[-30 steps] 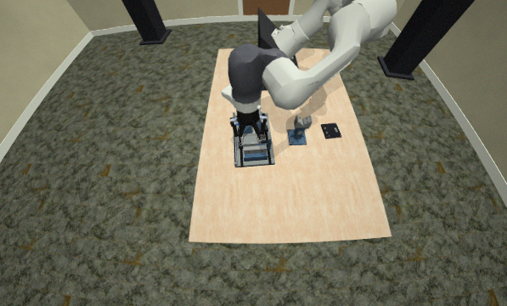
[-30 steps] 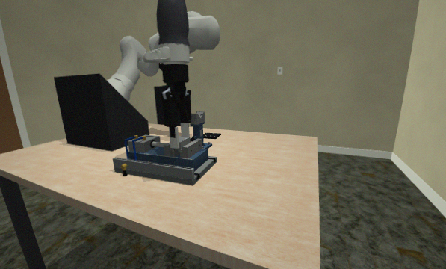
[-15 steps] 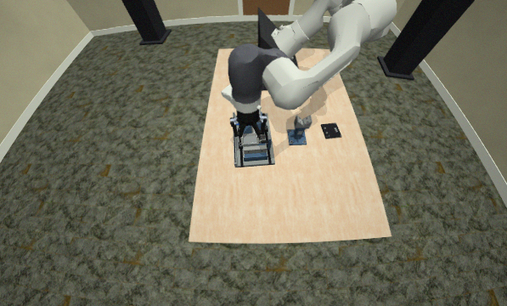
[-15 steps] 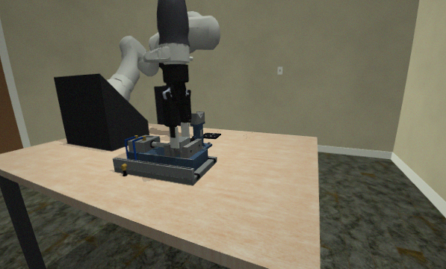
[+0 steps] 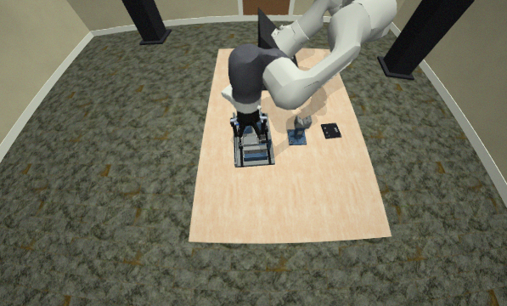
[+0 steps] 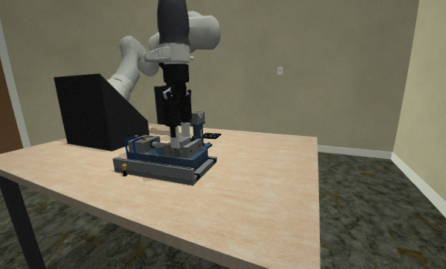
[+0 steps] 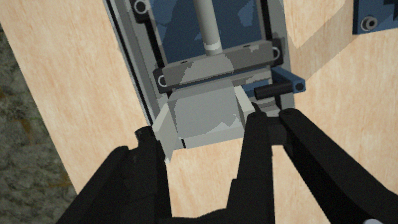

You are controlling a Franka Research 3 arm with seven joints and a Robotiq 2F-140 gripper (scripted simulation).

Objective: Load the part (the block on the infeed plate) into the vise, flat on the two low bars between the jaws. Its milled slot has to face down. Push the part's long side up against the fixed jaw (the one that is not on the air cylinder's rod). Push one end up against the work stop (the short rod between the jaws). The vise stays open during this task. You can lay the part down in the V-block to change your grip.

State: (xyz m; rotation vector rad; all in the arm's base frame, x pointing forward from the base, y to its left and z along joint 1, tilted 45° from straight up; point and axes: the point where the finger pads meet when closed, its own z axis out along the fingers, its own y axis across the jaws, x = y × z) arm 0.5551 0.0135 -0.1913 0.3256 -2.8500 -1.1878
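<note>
The grey part lies 30 mm below my hand. From my hand the other things lie so: work stop (70 mm to the left, 30 mm below, 10 mm behind); moving jaw (50 mm below, 40 mm behind, 10 mm to the left); fixed jaw (50 mm below, 30 mm to the left, 30 mm ahead).
</note>
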